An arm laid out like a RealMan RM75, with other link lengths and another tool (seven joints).
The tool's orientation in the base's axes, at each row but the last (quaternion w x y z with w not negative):
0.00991 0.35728 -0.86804 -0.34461
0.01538 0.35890 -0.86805 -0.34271
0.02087 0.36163 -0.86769 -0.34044
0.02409 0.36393 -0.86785 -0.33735
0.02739 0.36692 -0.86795 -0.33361
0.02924 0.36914 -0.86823 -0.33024
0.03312 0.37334 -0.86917 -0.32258
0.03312 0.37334 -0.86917 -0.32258
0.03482 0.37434 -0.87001 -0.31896
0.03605 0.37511 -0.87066 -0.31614
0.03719 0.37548 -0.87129 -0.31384
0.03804 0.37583 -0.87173 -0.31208
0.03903 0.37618 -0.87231 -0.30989
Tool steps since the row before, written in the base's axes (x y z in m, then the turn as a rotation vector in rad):
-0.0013 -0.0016 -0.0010 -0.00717 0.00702 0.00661
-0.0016 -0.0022 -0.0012 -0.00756 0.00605 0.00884
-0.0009 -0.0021 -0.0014 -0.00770 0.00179 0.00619
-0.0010 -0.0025 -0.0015 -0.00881 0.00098 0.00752
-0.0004 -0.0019 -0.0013 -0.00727 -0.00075 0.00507
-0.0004 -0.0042 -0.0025 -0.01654 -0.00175 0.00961
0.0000 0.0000 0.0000 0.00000 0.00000 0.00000
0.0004 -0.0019 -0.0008 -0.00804 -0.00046 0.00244
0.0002 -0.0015 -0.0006 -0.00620 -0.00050 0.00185
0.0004 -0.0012 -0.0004 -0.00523 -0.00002 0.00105
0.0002 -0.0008 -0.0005 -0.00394 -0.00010 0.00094
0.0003 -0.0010 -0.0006 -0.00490 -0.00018 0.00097
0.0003 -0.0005 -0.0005 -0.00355 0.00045 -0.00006
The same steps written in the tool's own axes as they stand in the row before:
0.0022 -0.0006 0.0002 -0.00058 0.01196 0.00100
0.0028 -0.0009 0.0001 -0.00016 0.01306 -0.00116
0.0023 -0.0014 0.0001 0.00323 0.00938 -0.00154
0.0027 -0.0016 0.0000 0.00430 0.01045 -0.00271
0.0018 -0.0015 0.0001 0.00479 0.00715 -0.00223
0.0035 -0.0034 -0.0002 0.01130 0.01511 -0.00359
0.0000 0.0000 0.0000 0.00000 0.00000 0.00000
0.0011 -0.0017 -0.0005 0.00564 0.00624 0.00023
0.0010 -0.0012 -0.0004 0.00445 0.00472 0.00012
0.0006 -0.0011 -0.0004 0.00358 0.00389 0.00072
0.0005 -0.0008 -0.0001 0.00273 0.00297 0.00038
0.0006 -0.0011 -0.0001 0.00346 0.00356 0.00060
0.0002 -0.0007 0.0001 0.00224 0.00245 0.00135

